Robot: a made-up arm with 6 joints.
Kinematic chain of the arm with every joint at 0, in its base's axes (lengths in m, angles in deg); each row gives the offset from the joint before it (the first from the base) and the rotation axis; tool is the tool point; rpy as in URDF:
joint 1: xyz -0.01 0 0.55 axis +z
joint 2: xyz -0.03 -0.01 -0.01 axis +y
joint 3: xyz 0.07 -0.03 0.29 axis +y
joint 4: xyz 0.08 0 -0.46 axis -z
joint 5: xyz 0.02 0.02 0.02 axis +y
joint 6: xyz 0.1 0 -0.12 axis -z
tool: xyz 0.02 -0.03 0 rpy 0.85 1.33 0.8
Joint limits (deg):
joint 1: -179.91..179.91
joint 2: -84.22..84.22
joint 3: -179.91..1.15
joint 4: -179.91..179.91
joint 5: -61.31..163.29
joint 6: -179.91..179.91
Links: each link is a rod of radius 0.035 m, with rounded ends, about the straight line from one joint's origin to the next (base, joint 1, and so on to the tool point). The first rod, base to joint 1, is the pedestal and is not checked.
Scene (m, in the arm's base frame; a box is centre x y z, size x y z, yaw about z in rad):
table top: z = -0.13
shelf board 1: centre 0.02 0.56 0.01 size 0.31 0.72 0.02 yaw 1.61
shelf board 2: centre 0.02 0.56 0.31 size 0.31 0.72 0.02 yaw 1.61
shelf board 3: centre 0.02 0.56 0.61 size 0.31 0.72 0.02 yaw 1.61
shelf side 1: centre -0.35 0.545 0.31 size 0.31 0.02 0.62 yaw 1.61
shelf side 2: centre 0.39 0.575 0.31 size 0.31 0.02 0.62 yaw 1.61
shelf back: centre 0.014 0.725 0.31 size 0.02 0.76 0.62 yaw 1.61
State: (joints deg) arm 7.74 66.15 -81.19 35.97 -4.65 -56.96
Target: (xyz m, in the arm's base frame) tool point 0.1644 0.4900 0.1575
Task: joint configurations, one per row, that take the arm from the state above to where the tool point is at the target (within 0.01 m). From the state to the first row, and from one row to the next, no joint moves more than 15 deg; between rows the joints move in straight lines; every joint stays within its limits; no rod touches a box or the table.
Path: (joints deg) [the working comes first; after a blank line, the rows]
Joints at the target: 76.33 48.85 -51.80 12.04 -10.03 -61.59
Straight joint move there: touches shelf side 2.

1: 17.71 65.58 -74.57 27.39 -7.01 -57.87
2: 27.68 65.02 -67.94 18.81 -9.38 -58.78
3: 37.66 64.45 -61.32 10.23 -11.74 -59.69
4: 50.55 59.25 -58.14 10.83 -11.17 -60.33
5: 63.44 54.05 -54.97 11.44 -10.60 -60.96
6: 76.33 48.85 -51.80 12.04 -10.03 -61.59

